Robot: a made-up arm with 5 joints. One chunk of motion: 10 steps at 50 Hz.
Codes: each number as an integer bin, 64 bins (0 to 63) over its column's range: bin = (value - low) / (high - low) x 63, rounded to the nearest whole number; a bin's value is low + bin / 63 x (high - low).
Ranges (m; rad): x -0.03..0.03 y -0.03..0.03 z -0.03..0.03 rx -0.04..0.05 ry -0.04..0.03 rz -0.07..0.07
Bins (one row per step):
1: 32 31 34 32 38 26
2: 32 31 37 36 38 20
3: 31 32 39 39 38 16
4: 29 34 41 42 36 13
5: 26 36 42 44 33 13
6: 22 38 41 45 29 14
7: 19 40 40 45 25 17
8: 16 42 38 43 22 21
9: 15 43 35 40 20 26
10: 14 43 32 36 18 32
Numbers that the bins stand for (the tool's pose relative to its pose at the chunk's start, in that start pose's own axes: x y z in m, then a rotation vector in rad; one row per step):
1: 0.0005 -0.0005 0.0024 0.0057 0.0022 -0.0122
2: 0.0005 -0.0005 0.0052 0.0114 0.0022 -0.0256
3: -0.0005 0.0005 0.0071 0.0157 0.0022 -0.0344
4: -0.0024 0.0024 0.0090 0.0200 0.0000 -0.0411
5: -0.0052 0.0043 0.0100 0.0229 -0.0033 -0.0411
6: -0.0090 0.0062 0.0090 0.0243 -0.0078 -0.0389
7: -0.0119 0.0081 0.0081 0.0243 -0.0122 -0.0322
8: -0.0148 0.0100 0.0062 0.0214 -0.0156 -0.0233
9: -0.0157 0.0110 0.0033 0.0171 -0.0178 -0.0122
10: -0.0167 0.0110 0.0005 0.0114 -0.0200 0.0011

